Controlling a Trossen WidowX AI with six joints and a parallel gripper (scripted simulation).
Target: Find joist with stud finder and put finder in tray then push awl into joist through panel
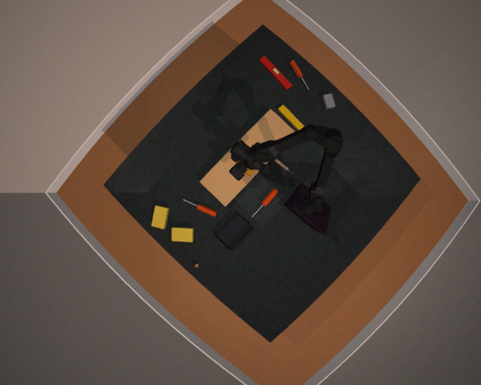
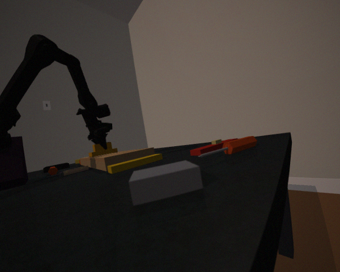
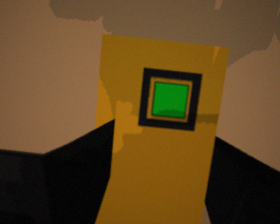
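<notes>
The dark tray is 220 mm behind my gripper tip, 280 mm to the left of it and 50 mm below it. Also, from my gripper tip: awl 180 mm behind, 140 mm to the right, 60 mm below; yellow stud finder 20 mm above; stud finder light 20 mm ahead, 30 mm above.
</notes>
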